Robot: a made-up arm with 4 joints.
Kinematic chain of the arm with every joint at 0, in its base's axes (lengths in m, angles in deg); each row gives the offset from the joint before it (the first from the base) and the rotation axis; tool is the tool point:
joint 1: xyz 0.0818 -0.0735 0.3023 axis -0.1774 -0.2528 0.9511
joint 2: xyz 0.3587 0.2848 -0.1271 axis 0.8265 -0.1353 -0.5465
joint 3: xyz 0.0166 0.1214 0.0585 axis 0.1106 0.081 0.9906
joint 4: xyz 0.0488 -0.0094 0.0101 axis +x
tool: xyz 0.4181 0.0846 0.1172
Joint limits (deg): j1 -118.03..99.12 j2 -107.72..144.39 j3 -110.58..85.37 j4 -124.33..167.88
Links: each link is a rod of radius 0.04 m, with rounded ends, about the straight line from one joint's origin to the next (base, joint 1, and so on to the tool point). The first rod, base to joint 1, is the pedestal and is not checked.
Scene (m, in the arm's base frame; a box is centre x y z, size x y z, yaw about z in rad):
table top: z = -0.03
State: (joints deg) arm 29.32 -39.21 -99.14 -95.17
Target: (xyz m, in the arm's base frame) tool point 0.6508 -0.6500 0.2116
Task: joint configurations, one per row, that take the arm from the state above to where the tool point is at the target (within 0.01 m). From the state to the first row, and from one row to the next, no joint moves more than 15 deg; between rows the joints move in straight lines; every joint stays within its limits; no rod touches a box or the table.
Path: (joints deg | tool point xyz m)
1: 19.43 -25.83 -85.85 -86.43 | 0.6364 0.1629 0.3879
2: 9.53 -12.45 -72.56 -77.69 | 0.7358 0.0817 0.3158
3: -0.36 0.93 -59.27 -68.95 | 0.8087 -0.0080 0.2543
4: -10.25 14.31 -45.98 -60.21 | 0.8570 -0.1105 0.2123
5: -20.14 27.69 -32.69 -51.47 | 0.8761 -0.2316 0.1917
6: -30.04 41.08 -19.41 -42.72 | 0.8548 -0.3712 0.1889
7: -39.93 54.46 -6.12 -33.98 | 0.7816 -0.5179 0.1976
8: -49.82 67.84 7.17 -25.24 | 0.6508 -0.6500 0.2116

